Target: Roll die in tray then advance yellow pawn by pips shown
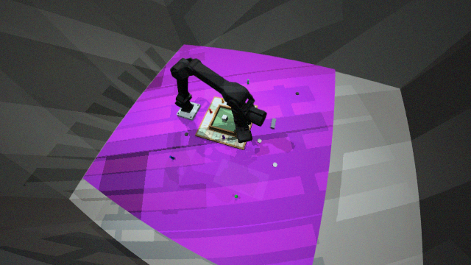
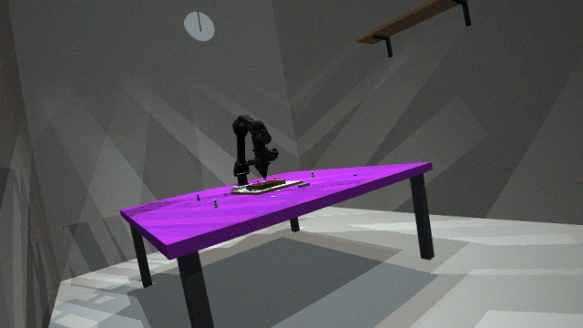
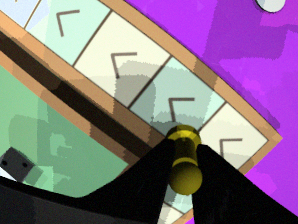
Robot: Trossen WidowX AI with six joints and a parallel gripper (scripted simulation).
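My gripper tip is now 90 mm past the purple pawn, 40 mm to the left of it and 40 mm above it. Round my gripper tip: green tray (110 mm behind, 70 mm to the left, 60 mm below); then yellow pawn (10 mm above); then white die (130 mm behind, 70 mm to the left, 40 mm below).
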